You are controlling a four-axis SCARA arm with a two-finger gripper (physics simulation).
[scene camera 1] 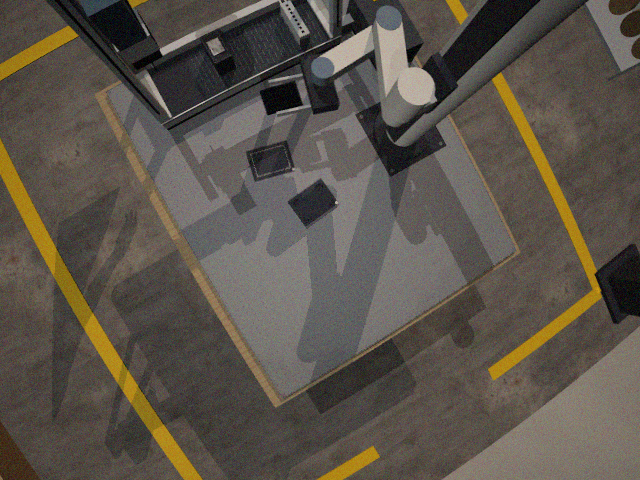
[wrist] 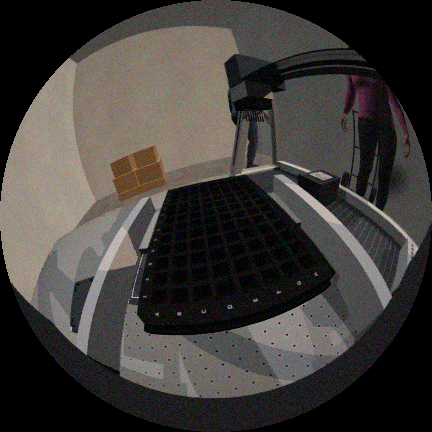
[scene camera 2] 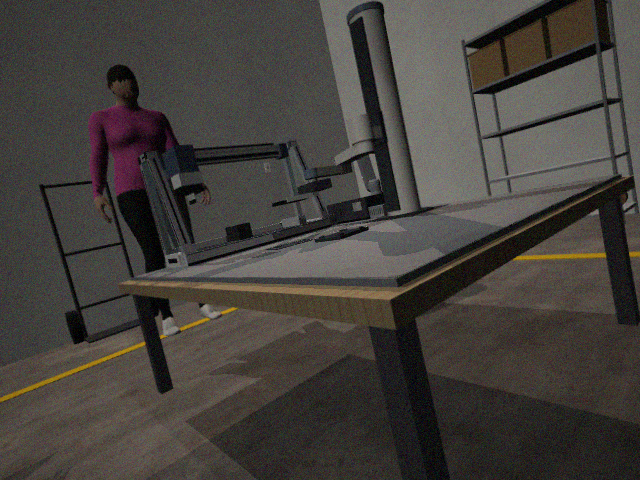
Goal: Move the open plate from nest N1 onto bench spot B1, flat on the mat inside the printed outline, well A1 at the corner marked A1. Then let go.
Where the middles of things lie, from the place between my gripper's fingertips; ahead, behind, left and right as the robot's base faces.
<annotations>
I see the black well plate (scene camera 1: 286, 96) 3 cm behind my hand, 1 cm to the left of it and 1 cm below it. Also, from my hand: dark mat with printed outline (scene camera 1: 275, 159) (18 cm below, 13 cm to the left, 10 cm ahead).
</annotations>
